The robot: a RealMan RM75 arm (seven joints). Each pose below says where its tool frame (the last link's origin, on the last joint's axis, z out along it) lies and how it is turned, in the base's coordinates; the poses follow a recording.
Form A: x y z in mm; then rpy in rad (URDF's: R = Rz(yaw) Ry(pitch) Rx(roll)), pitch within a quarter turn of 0, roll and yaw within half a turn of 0.
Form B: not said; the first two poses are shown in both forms.
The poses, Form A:
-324 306 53 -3.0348 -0.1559 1.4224
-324 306 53 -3.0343 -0.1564 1.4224
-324 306 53 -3.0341 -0.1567 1.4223
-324 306 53 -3.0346 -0.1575 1.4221
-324 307 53 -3.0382 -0.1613 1.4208
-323 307 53 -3.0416 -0.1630 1.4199
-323 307 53 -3.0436 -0.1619 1.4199
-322 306 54 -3.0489 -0.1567 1.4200
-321 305 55 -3.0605 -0.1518 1.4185
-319 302 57 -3.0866 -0.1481 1.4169
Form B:
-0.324 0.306 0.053 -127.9 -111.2 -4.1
-0.324 0.306 0.053 -127.9 -111.2 -4.1
-0.324 0.306 0.053 -127.9 -111.1 -4.1
-0.324 0.306 0.053 -127.9 -111.1 -4.2
-0.324 0.307 0.053 -128.0 -111.0 -4.7
-0.323 0.307 0.053 -128.1 -111.0 -5.0
-0.323 0.307 0.053 -128.2 -111.1 -5.0
-0.322 0.306 0.054 -128.6 -111.3 -5.0
-0.321 0.305 0.055 -129.2 -111.6 -5.3
-0.319 0.302 0.057 -130.4 -112.2 -6.6

